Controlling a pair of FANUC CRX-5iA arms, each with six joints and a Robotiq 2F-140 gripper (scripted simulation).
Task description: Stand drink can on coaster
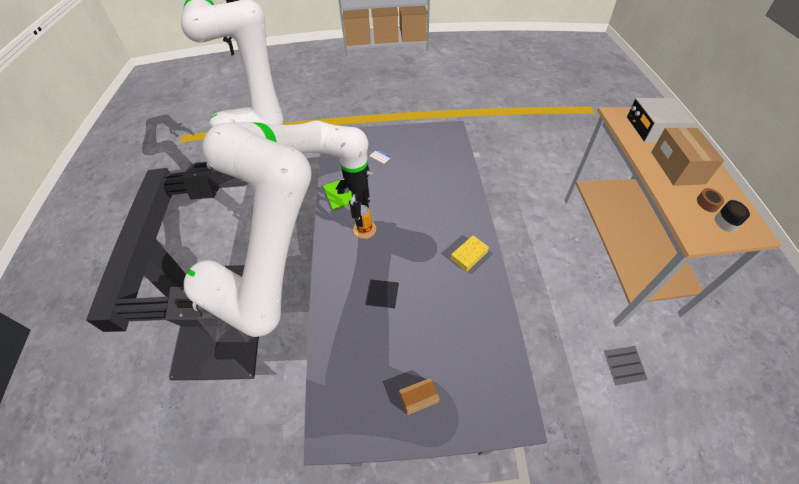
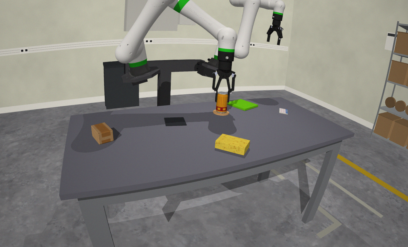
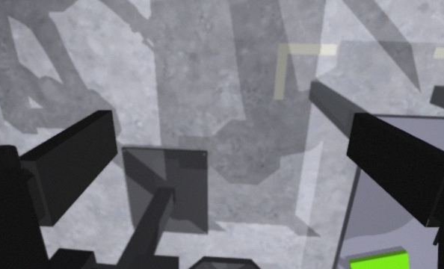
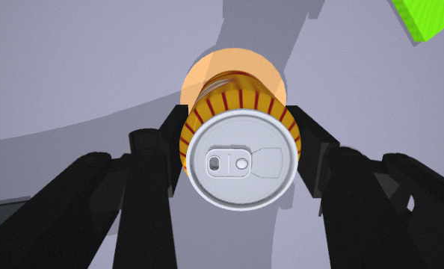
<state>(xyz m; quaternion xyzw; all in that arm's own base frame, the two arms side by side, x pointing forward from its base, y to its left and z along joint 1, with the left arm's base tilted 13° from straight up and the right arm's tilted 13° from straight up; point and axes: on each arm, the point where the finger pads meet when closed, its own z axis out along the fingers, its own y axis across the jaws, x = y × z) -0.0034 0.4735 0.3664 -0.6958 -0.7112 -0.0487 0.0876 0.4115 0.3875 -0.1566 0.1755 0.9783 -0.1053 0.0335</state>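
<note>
The round cork coaster lies 10 cm below my right hand. The rest, counted from my right hand: dark square coaster: 31 cm to the right, 10 cm below, 1 cm ahead; flat green block: 23 cm to the left, 9 cm below, 5 cm behind; small printed card: 42 cm to the left, 15 cm ahead, 9 cm below.
</note>
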